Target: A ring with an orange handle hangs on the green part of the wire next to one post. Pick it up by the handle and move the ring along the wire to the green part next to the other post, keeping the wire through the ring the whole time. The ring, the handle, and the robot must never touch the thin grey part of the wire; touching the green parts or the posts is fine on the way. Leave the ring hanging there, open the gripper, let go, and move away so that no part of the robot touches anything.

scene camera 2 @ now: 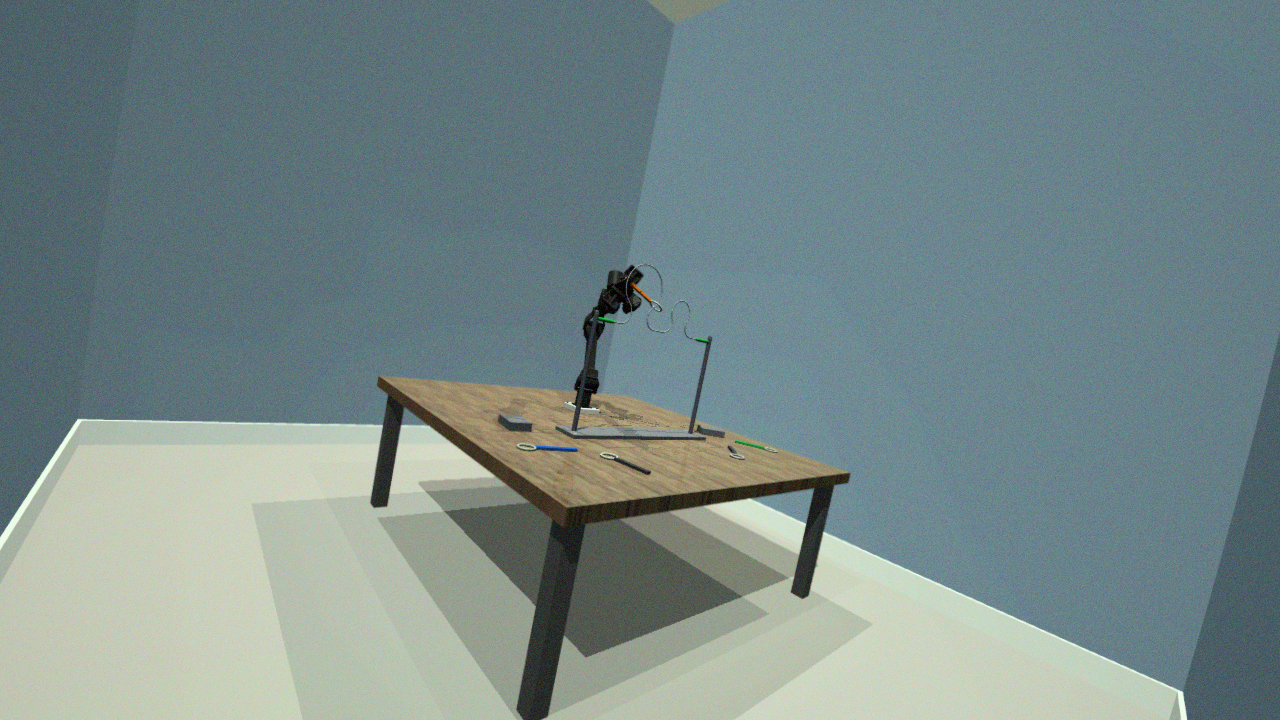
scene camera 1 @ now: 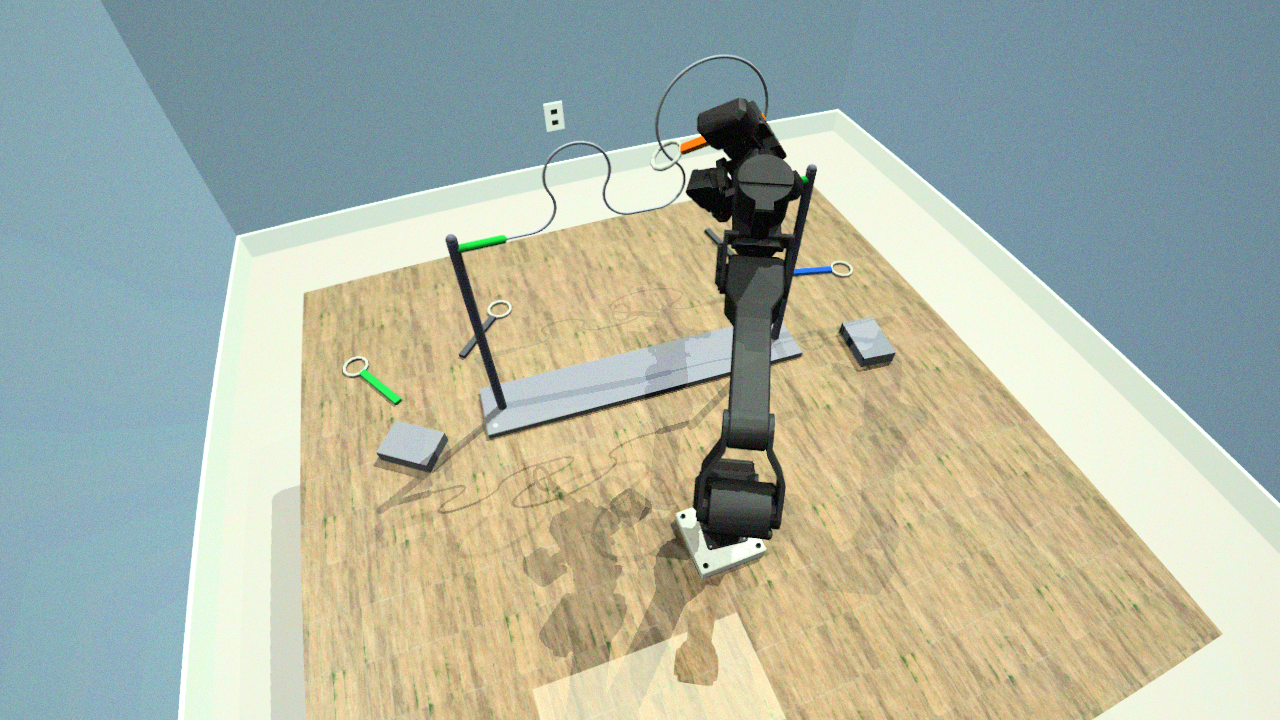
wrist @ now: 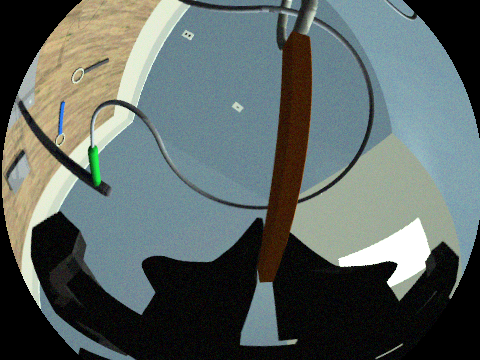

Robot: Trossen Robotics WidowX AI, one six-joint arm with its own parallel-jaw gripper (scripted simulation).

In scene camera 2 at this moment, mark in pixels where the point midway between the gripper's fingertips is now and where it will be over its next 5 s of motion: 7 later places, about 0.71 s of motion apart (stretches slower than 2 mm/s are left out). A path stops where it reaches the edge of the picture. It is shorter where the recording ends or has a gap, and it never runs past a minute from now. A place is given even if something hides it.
My gripper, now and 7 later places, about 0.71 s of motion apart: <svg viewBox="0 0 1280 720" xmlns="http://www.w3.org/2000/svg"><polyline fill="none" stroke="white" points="631,277 628,279 617,296 610,321 616,346 629,361 639,364 646,365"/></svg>
